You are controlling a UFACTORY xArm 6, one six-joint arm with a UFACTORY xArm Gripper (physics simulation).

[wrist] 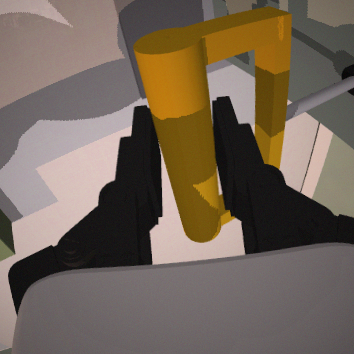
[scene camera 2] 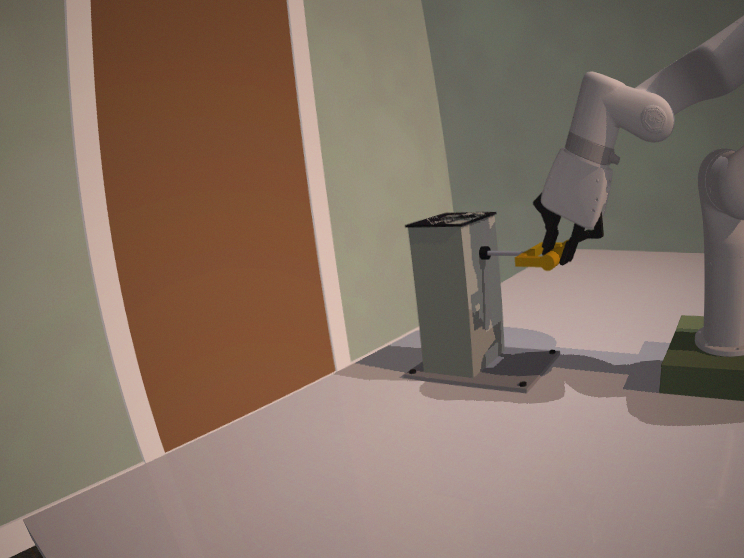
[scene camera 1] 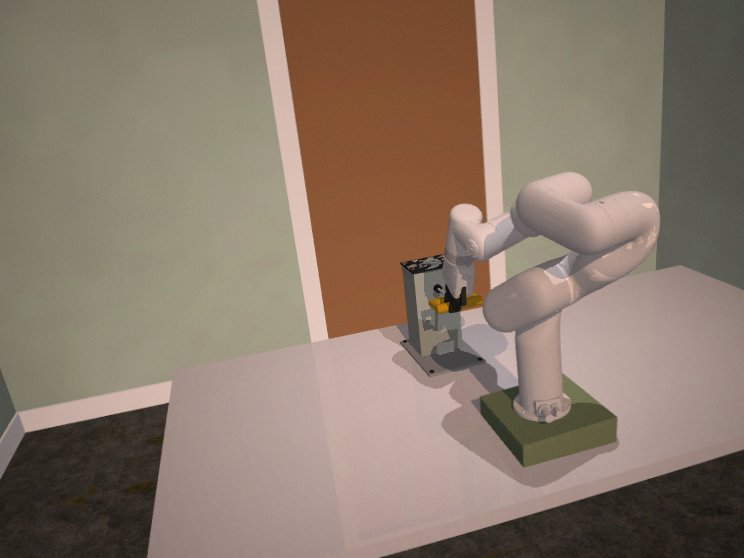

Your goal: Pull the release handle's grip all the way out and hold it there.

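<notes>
The release handle's orange grip (scene camera 1: pixel 441 306) (scene camera 2: pixel 528 261) (wrist: pixel 175 80) is a round bar on a U-shaped bracket. It stands out from the upper front of the grey-green housing (scene camera 1: pixel 413 306) (scene camera 2: pixel 441 294), level, on a thin grey rod (scene camera 2: pixel 504 253) (wrist: pixel 320 97). A clear length of rod shows between the black collar (scene camera 2: pixel 484 252) and the bracket. My gripper (scene camera 1: pixel 455 305) (scene camera 2: pixel 557 255) (wrist: pixel 184 125) points down and is shut on the grip's round bar, one black finger on each side. The bar tilts a little between the fingers in the wrist view.
The housing stands on a bolted base plate (scene camera 2: pixel 498 385) on the pale table (scene camera 1: pixel 252 450) (scene camera 2: pixel 360 480). The wall and a brown door panel (scene camera 1: pixel 384 150) (scene camera 2: pixel 204 180) are behind it. My arm's green base block (scene camera 1: pixel 570 447) (scene camera 2: pixel 703 384) stands on the side the handle faces.
</notes>
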